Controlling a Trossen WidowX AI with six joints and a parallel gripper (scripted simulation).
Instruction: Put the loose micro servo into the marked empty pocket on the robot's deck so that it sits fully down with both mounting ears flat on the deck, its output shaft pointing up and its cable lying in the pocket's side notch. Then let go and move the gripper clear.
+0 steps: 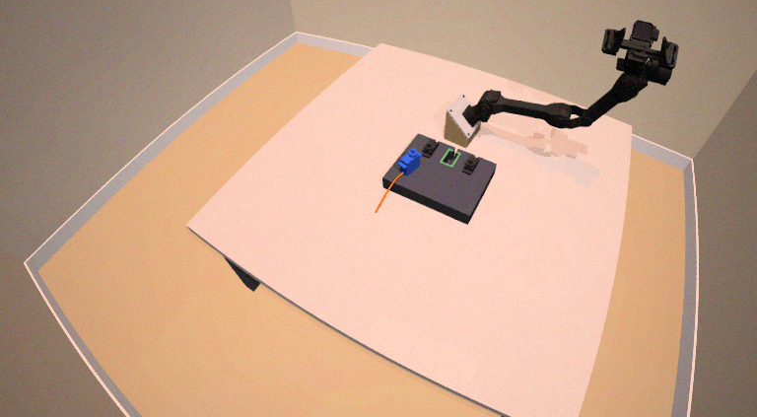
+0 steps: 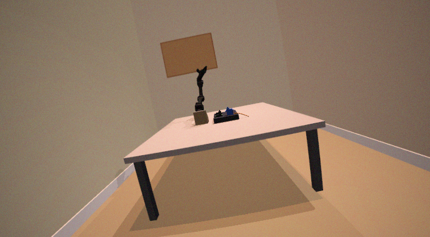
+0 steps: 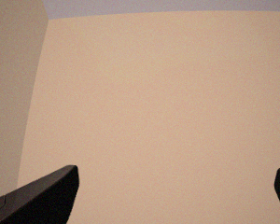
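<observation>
Now: the dark deck 60 cm below my gripper tip, 42 cm to the right of it and 17 cm ahead of it.
</observation>
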